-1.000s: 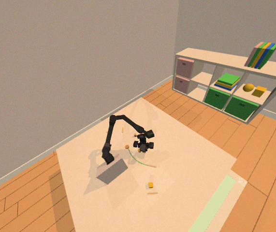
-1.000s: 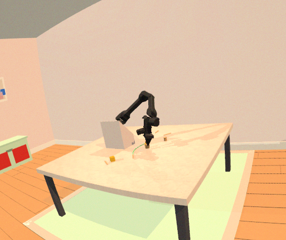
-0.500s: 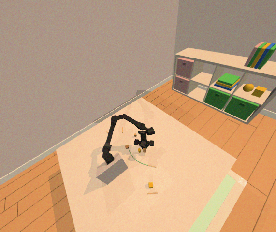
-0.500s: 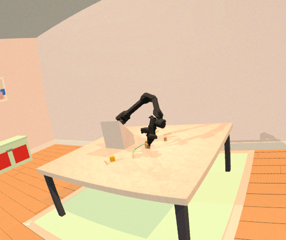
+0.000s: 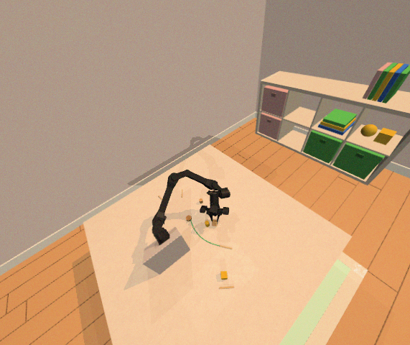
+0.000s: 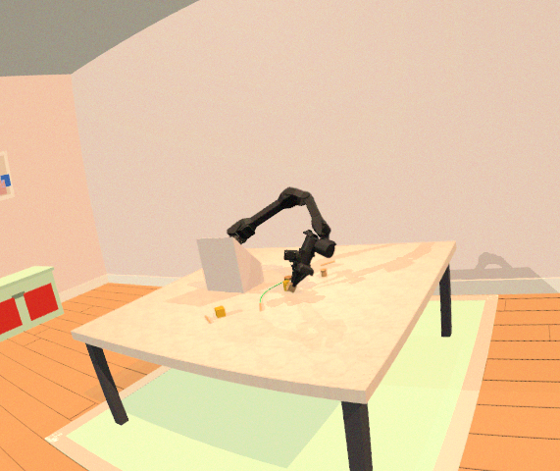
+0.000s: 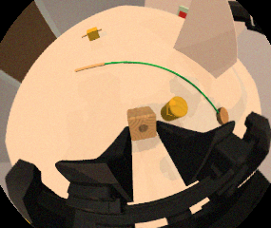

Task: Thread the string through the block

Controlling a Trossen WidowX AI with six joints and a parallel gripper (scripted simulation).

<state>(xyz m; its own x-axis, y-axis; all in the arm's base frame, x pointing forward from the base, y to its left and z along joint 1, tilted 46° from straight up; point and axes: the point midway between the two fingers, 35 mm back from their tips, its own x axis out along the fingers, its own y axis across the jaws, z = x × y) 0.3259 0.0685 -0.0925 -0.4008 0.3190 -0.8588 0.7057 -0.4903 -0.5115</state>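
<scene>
Right now my gripper tip is 10 mm above the wooden block. The rest, counted from my gripper tip: thin wooden stick 150 mm to the right, 50 mm behind, 30 mm below; then round wooden button 150 mm to the left, 120 mm behind, 20 mm below; then yellow cylinder 50 mm behind, 20 mm to the left, 10 mm below.
</scene>
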